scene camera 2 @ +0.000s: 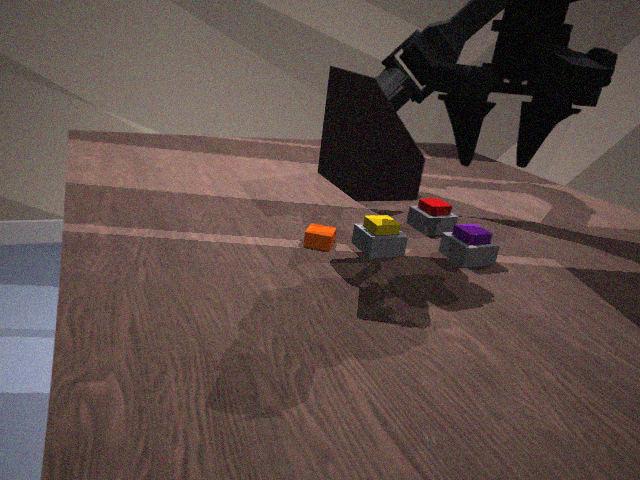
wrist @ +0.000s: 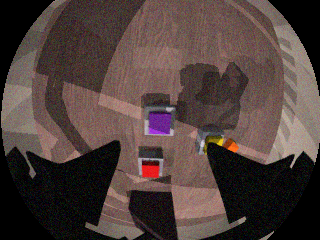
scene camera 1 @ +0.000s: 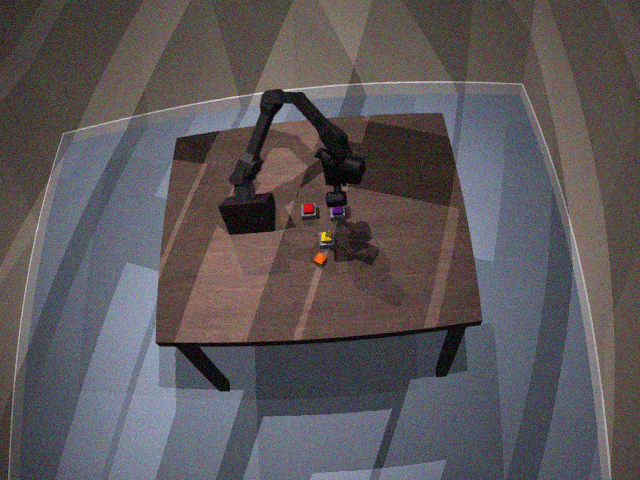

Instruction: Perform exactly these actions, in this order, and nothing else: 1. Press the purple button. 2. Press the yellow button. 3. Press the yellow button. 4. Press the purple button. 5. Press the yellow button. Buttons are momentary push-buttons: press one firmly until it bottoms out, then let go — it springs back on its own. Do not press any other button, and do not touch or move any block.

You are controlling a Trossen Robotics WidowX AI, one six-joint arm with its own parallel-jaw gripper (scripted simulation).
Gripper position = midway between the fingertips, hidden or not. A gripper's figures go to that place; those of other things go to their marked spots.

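Orange block (scene camera 2: pixel 321 237) at 0.59 m from the lens; my gripper (scene camera 2: pixel 493 166) at 0.61 m from the lens.
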